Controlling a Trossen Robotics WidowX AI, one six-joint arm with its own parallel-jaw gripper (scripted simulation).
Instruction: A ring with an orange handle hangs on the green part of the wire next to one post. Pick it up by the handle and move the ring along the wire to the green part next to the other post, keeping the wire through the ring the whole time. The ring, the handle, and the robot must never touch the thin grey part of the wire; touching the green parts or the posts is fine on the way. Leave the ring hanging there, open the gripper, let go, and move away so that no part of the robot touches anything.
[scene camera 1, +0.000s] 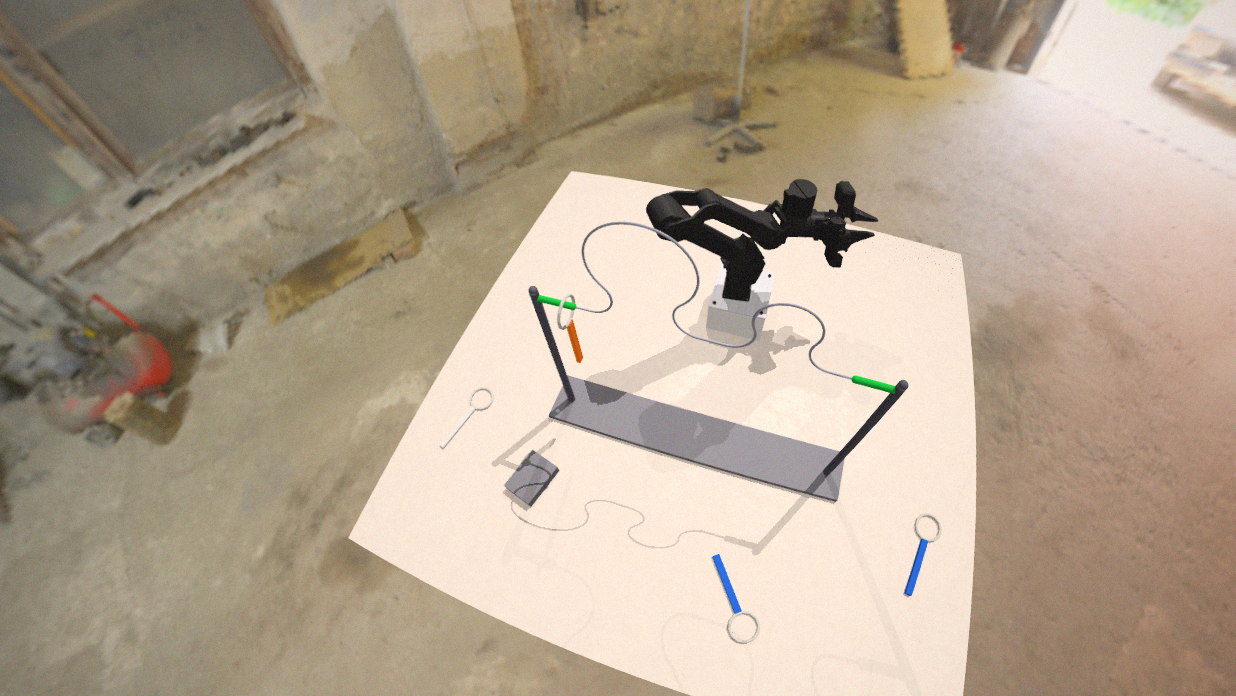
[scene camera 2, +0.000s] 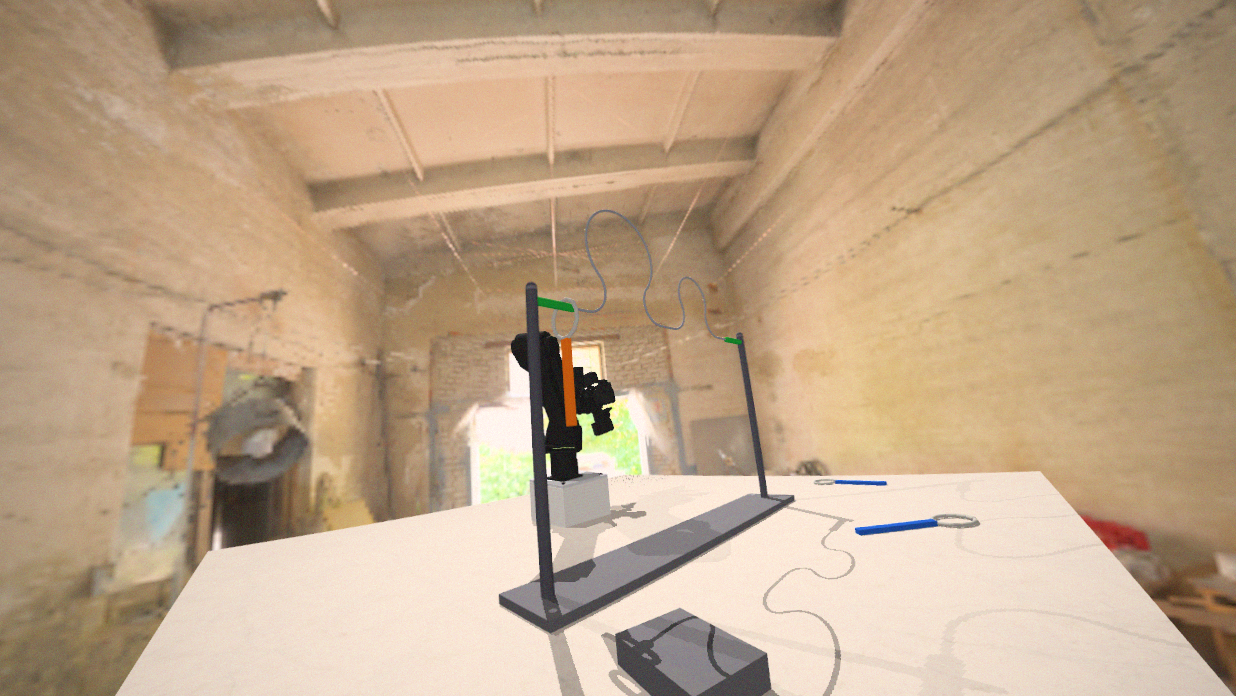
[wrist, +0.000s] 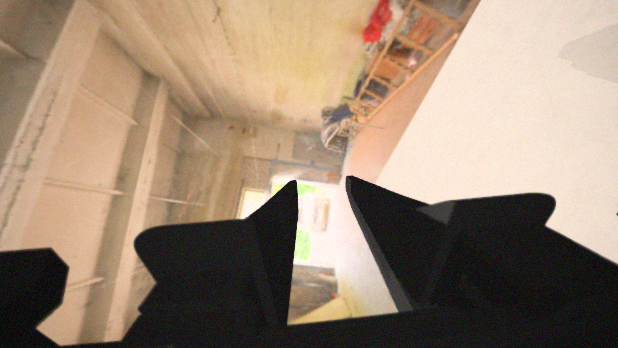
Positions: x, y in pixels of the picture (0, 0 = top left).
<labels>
gripper: scene camera 1; scene camera 2 609, 403; wrist
same spot on gripper: (scene camera 1: 855, 214) = (wrist: 178, 224)
</labels>
